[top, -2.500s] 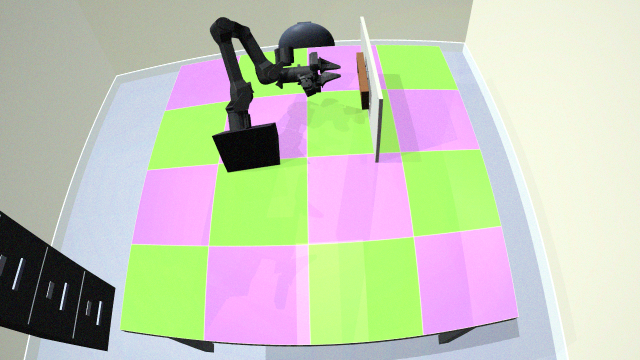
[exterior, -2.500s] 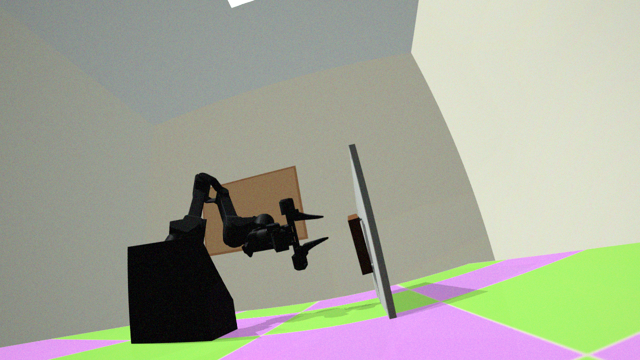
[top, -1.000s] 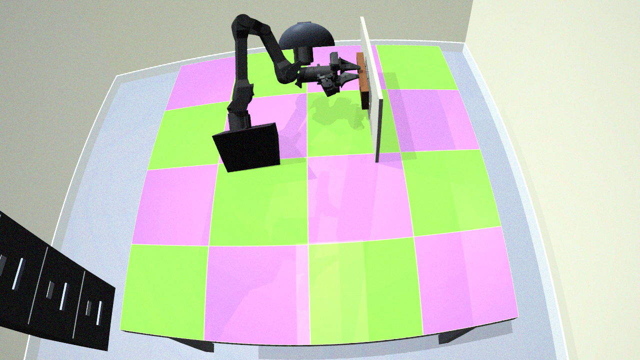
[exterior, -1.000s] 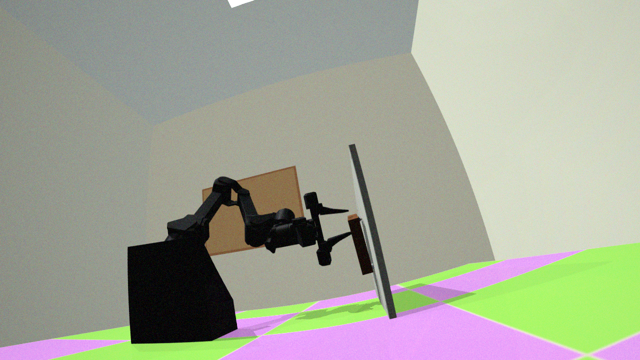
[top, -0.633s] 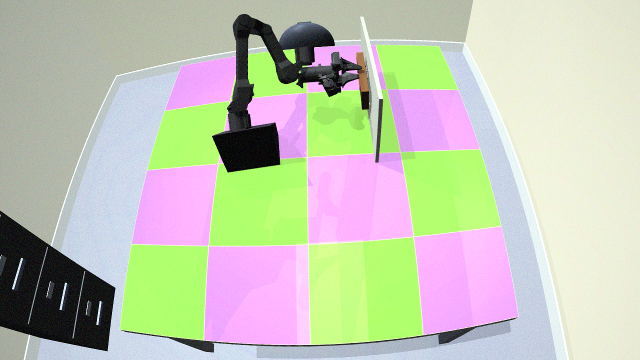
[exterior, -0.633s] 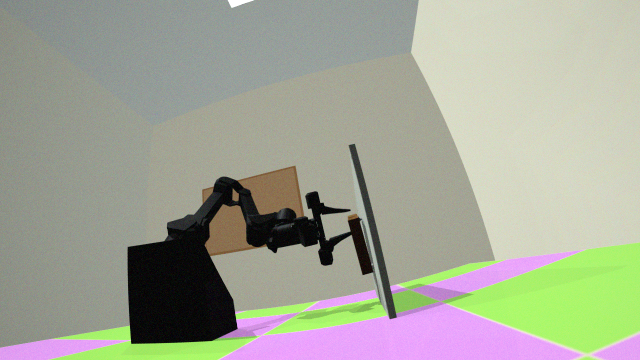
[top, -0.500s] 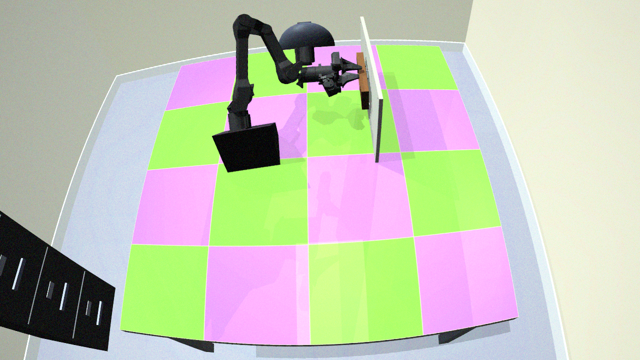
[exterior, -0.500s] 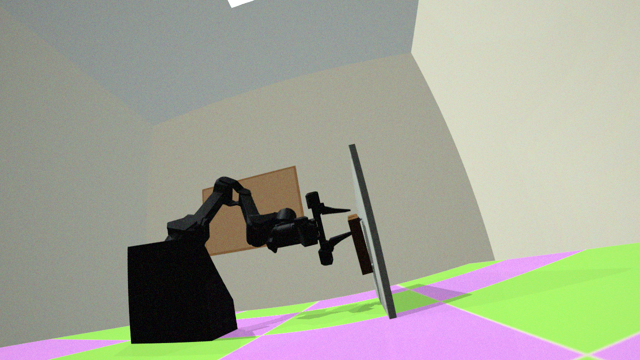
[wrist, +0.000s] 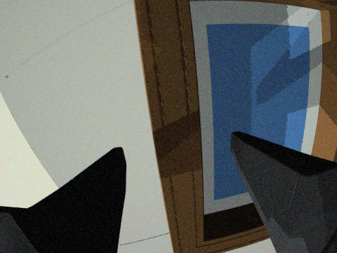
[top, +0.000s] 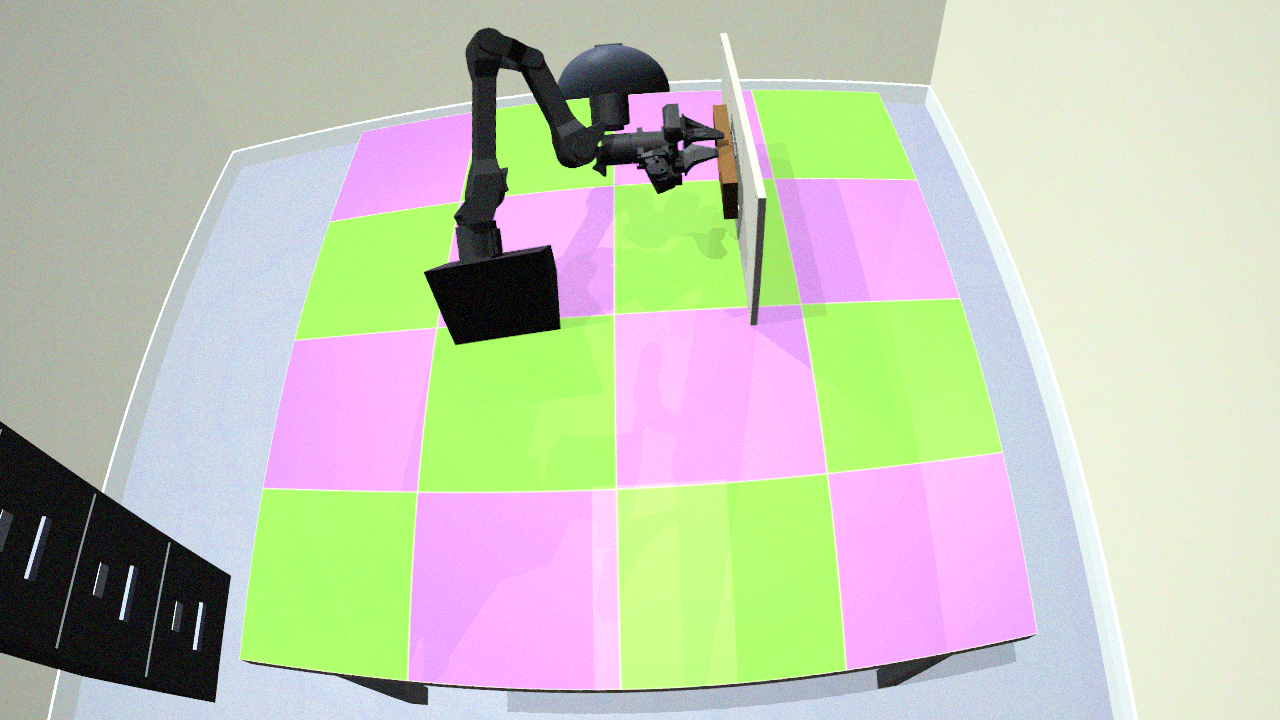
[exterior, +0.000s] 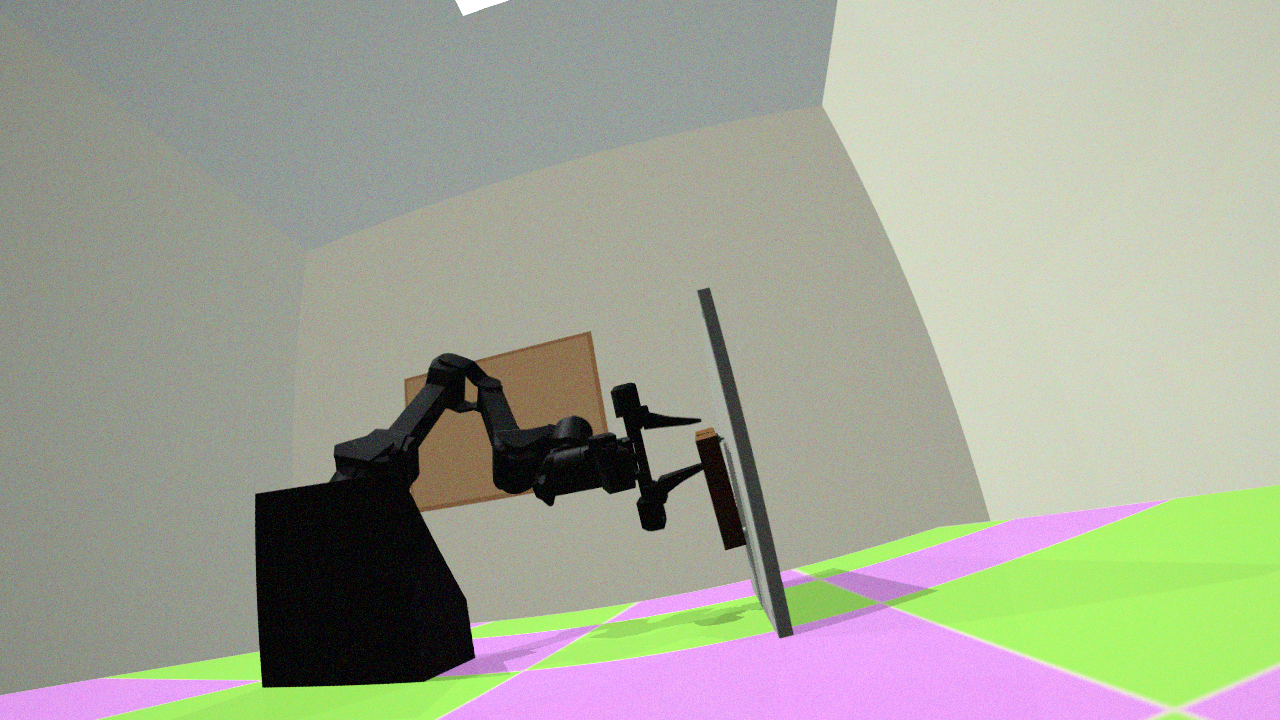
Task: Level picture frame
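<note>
Right now the picture frame is 10 mm ahead of my gripper tip, 10 mm to the left of it and 50 mm below it. The rest, counted from my gripper tip: wall panel 20 mm ahead, 60 mm below.
</note>
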